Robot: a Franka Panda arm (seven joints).
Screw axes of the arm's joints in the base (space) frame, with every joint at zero. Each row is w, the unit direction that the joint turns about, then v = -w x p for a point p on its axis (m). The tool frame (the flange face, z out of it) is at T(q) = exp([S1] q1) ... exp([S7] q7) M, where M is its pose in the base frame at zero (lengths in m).
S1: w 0 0 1 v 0 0 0
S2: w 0 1 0 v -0.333 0 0
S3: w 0 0 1 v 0 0 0
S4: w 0 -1 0 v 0.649 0 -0.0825
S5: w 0 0 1 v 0 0 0
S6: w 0 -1 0 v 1.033 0 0
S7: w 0 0 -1 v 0 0.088 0
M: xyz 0.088 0 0.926 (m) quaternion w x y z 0 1 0 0
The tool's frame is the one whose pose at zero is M.
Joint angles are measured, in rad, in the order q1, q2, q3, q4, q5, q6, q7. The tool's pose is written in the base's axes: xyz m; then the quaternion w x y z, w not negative. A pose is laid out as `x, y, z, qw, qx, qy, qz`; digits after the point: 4 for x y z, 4 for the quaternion.
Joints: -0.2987 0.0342 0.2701 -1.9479 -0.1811 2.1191 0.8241
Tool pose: 0.5796, -0.0262, 0.4754, 0.0431, 0.9220, -0.3734, 0.0929
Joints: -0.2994 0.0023 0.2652 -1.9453 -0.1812 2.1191 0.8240
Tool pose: 0.5753, -0.0280, 0.4945, 0.0416, 0.9191, -0.3761, 0.1098
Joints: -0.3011 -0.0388 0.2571 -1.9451 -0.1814 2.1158 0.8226
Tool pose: 0.5679, -0.0316, 0.5171, 0.0411, 0.9150, -0.3802, 0.1285
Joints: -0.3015 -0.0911 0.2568 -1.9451 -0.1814 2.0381 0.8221
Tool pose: 0.5513, -0.0306, 0.5374, 0.0546, 0.9134, -0.3854, 0.1192
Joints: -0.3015 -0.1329 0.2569 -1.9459 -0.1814 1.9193 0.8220
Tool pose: 0.5317, -0.0304, 0.5472, 0.0766, 0.9123, -0.3930, 0.0856
